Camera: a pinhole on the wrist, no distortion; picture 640 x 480 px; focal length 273.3 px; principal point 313.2 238.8 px. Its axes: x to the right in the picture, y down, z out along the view. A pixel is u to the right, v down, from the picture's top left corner.
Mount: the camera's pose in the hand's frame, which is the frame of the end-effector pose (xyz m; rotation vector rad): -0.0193 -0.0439 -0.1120 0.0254 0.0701 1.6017
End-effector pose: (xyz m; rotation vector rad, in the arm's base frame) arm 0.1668 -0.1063 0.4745 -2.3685 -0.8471 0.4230
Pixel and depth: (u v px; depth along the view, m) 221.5 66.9 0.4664
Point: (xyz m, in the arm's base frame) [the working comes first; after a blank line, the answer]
In the camera's frame: -0.1565 -0.2934 0.4664

0.1535 0.3481 0.2895
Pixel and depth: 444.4 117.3 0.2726
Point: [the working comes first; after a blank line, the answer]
In the camera's frame: 0.1309 -0.1212 0.2726

0.2288 -0.0315 0.2863
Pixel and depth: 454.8 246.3 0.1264
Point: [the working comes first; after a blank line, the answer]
In the camera's frame: 0.0655 0.0035 0.1264

0.1599 -0.1282 0.4509
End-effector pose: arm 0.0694 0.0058 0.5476 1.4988 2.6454 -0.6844
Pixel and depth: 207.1 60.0 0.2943
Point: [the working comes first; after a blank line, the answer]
In the camera's frame: -0.1143 -0.1925 0.2943

-0.1857 0.0333 0.3979
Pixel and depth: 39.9 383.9 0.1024
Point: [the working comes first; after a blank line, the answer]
In the camera's frame: -0.1024 0.0544 0.1024

-0.0145 -0.1086 0.6181
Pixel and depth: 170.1 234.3 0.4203
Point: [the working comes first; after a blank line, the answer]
In the camera's frame: -0.2201 -0.0069 0.4203

-0.2072 -0.2093 0.3509
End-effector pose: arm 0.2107 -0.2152 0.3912 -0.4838 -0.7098 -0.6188
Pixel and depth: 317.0 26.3 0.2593
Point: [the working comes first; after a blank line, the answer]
In the camera's frame: 0.0036 -0.2016 0.2593

0.2505 -0.2236 0.6279
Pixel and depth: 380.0 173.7 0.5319
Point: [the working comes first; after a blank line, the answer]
In the camera's frame: 0.1300 -0.1267 0.5319

0.1787 0.0567 0.7381
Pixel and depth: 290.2 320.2 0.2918
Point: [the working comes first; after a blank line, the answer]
In the camera's frame: -0.0246 0.0869 0.2918

0.0338 -0.1185 0.4634
